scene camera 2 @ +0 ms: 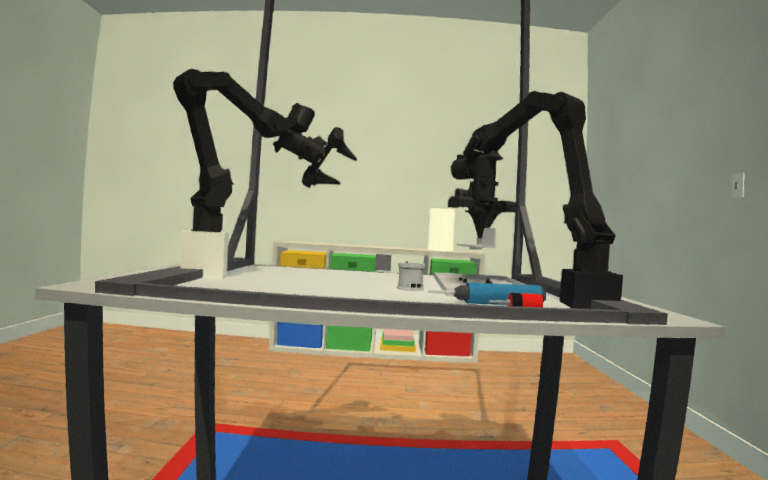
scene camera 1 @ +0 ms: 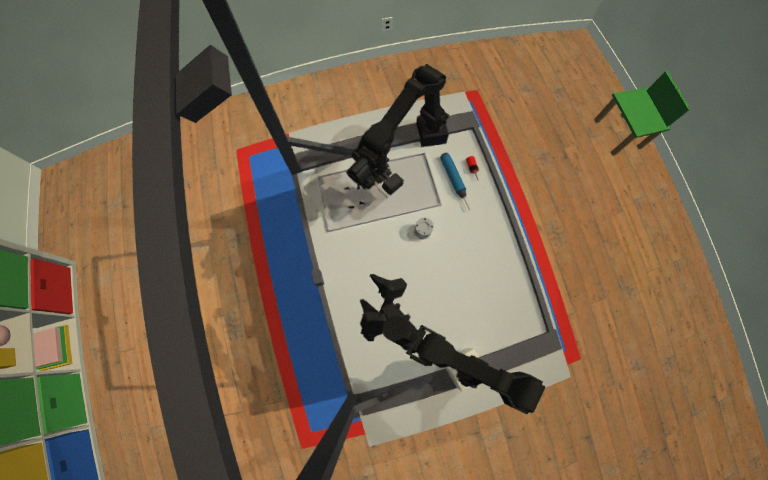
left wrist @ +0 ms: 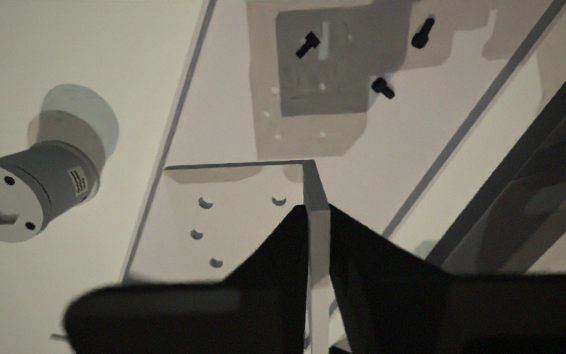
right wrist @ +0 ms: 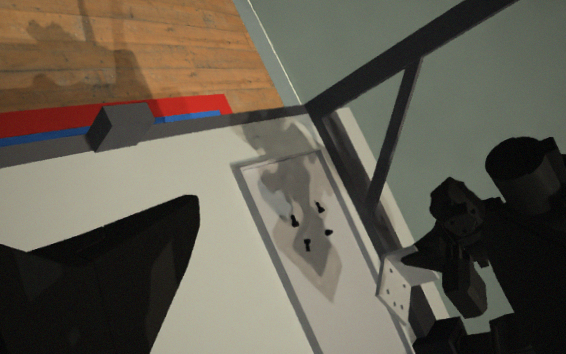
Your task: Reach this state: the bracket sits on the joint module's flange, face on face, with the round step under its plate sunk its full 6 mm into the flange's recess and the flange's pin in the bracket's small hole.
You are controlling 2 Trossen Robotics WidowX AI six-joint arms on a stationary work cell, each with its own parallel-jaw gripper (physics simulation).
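Places are measured from the left arm's base along level axes (x ahead, y left, z up), in metres.
Pixels of known places: left gripper, between the fingertips: (scene camera 2: 481,237) (scene camera 1: 377,179) (left wrist: 312,214) (right wrist: 402,258); right gripper, between the fingertips: (scene camera 2: 348,171) (scene camera 1: 366,287) (right wrist: 342,217); left arm's base, origin of its link: (scene camera 2: 591,271) (scene camera 1: 432,125) (right wrist: 464,351); right arm's base, origin of its link: (scene camera 2: 206,231).
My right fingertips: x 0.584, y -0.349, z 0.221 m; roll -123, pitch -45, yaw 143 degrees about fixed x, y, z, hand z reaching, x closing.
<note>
For each thing: its top centre in the pictures, then the offset to it from my right fingertips. "spot": a spot on its surface instead.
- grey cylindrical joint module, centre of its top: (scene camera 2: 411,262) (scene camera 1: 424,225) dx -0.202, dy +0.229, dz -0.231 m
- shallow tray, centre of its top: (left wrist: 305,153) (right wrist: 341,277) (scene camera 2: 481,281) (scene camera 1: 378,189) dx -0.382, dy +0.102, dz -0.278 m
- blue driver, a spot on its surface: (scene camera 2: 498,292) spot: dx -0.380, dy +0.410, dz -0.268 m
- small red driver, centre of its top: (scene camera 2: 515,293) (scene camera 1: 475,167) dx -0.401, dy +0.475, dz -0.260 m
The grey L-shaped bracket (scene camera 2: 489,237) (left wrist: 240,225) (right wrist: 396,291) hangs above the tray, its holed plate roughly level and its other plate upright. My left gripper (scene camera 2: 480,234) (left wrist: 312,214) is shut on the upright plate. The round step under the bracket is hidden. The grey cylindrical joint module (scene camera 1: 423,227) (scene camera 2: 410,276) (left wrist: 55,185) stands upright on the table, apart from the bracket, its flange facing up; in the left wrist view it is at the left edge, partly cut off. My right gripper (scene camera 1: 367,289) (scene camera 2: 347,170) is open and empty, high above the table; one finger shows in its wrist view.
The shallow tray (scene camera 1: 385,217) (left wrist: 170,130) (right wrist: 274,255) holds several black screws (left wrist: 383,88) (right wrist: 307,244). A blue driver (scene camera 1: 453,174) (scene camera 2: 498,292) and a small red driver (scene camera 1: 471,164) (scene camera 2: 526,300) lie beside the tray. Dark frame bars edge the table.
</note>
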